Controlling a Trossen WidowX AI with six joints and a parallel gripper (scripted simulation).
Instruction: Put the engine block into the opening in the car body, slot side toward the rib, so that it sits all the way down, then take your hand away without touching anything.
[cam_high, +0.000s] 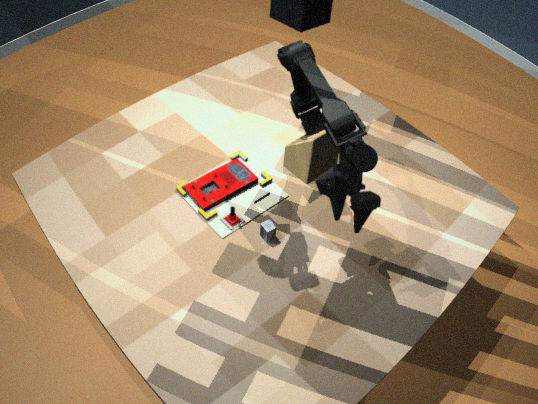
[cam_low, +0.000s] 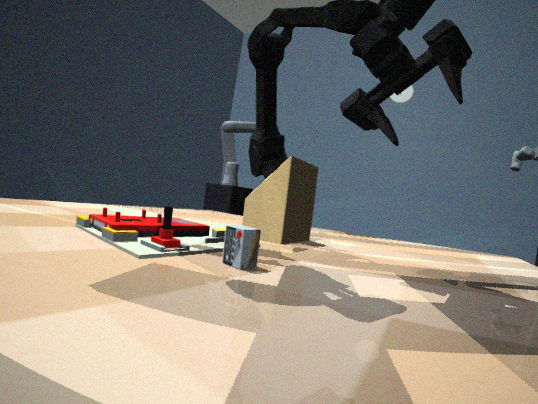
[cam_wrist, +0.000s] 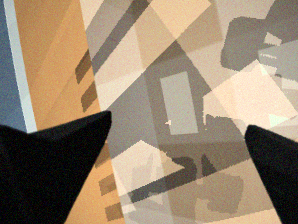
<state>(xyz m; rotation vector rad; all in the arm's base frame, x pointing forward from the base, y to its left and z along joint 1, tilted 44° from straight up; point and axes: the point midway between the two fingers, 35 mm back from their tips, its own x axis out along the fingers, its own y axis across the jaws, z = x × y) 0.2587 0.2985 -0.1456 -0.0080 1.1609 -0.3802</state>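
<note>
The engine block is 5 cm ahead of my gripper tip, 21 cm to the right of it and 17 cm below it. The rest, counted from my gripper tip: pale baseplate: 3 cm ahead, 40 cm to the right, 18 cm below.
</note>
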